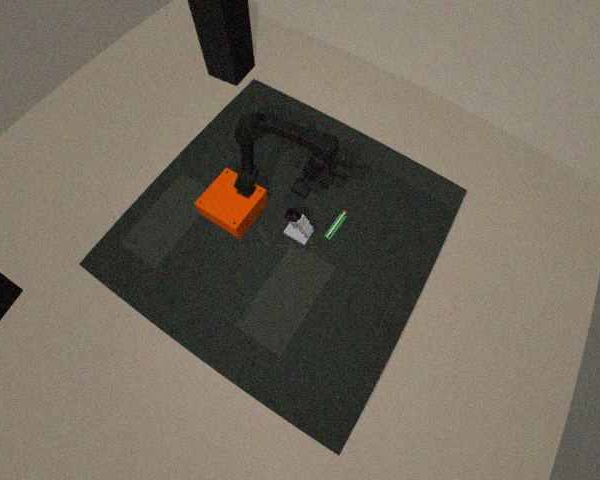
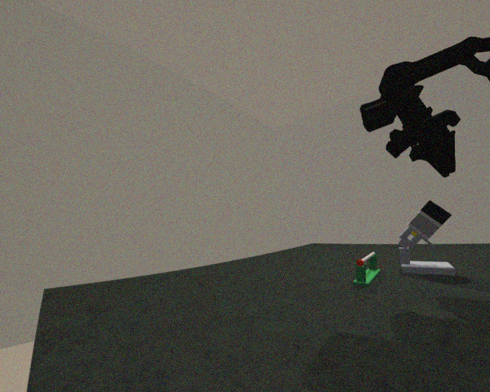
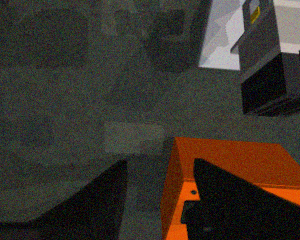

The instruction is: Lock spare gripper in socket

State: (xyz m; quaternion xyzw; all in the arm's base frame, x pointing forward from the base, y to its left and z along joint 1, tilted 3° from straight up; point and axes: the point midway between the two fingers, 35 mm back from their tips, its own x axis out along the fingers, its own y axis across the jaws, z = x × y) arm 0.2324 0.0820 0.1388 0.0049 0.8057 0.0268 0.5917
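My gripper tip is 19 cm above the green stand and 18 cm short of it. Also, from my gripper tip: grey mount (16 cm below, 11 cm to the right, 7 cm ahead); spare gripper (11 cm to the right, 10 cm below, 4 cm ahead).
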